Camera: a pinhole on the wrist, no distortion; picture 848 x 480 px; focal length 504.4 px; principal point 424.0 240.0 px. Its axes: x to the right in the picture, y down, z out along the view. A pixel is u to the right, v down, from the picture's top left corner.
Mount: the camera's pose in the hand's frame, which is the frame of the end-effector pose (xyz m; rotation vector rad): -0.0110 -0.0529 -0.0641 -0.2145 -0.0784 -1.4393
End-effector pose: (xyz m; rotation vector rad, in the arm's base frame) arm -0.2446 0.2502 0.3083 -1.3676 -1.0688 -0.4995
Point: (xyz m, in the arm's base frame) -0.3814 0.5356 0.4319
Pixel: 641.6 363.9
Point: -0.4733 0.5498 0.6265
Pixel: outside the picture
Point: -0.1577 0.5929 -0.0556
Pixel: 72.2 78.8
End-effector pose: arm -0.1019 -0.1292 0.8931 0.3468 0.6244 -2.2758
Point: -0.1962 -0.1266 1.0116
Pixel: 710.4 244.7
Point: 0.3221 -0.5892 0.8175
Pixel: outside the picture
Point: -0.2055 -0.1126 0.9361
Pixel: 812.5 456.8
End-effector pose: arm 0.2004 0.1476 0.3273 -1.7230 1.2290 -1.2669
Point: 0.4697 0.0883 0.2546
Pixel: 446.4 295.1
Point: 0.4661 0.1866 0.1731
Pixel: 375.0 135.4
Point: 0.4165 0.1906 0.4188
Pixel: 778.5 200.3
